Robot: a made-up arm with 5 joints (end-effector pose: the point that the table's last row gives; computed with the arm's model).
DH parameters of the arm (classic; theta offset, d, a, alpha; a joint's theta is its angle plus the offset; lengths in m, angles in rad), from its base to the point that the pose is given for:
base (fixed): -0.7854 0 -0.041 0
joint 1: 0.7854 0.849 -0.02 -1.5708
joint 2: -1.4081 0 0.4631 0
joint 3: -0.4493 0 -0.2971 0
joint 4: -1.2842 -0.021 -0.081 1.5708
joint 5: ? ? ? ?
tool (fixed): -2.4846 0.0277 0 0
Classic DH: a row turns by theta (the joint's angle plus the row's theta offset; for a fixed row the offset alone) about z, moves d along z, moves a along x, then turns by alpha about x.
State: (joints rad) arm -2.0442 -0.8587 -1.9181 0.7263 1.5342
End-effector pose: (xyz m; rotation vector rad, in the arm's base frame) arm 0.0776 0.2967 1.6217 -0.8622 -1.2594 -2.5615
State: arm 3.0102 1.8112 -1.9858 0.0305 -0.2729
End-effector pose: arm -0.6518 0.1082 0.3517 0.1719 1.2849 -2.1552
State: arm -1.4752 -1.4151 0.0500 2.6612 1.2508
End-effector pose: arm -0.0679 0.2210 0.9001 0.7236 2.2698 -0.8697
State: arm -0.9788 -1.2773 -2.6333 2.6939 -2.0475
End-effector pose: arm -0.3939 0.5263 1.2317 -2.3873 0.1545 1.2391
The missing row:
joint 5: 0.0007 0.0774 -0.007 -2.1615
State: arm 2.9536 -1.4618 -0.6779 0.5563 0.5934
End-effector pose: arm 0.1789 -0.0046 1.2980 1.0604 -0.8571 2.0648
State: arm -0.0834 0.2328 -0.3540 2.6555 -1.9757
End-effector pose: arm 0.1624 -0.0107 1.0219 1.8197 0.2482 1.5306
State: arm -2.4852 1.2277 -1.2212 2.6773 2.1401
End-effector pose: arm -0.3728 -0.1862 0.6595 -1.4528 -2.3104 -0.7734
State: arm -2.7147 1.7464 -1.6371 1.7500 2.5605
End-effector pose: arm -0.3976 -0.0902 0.3364 -1.3751 -1.7286 0.0615
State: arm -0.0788 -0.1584 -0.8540 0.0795 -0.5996
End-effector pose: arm 0.3320 0.0024 1.2547 -1.5087 -0.6419 0.5124
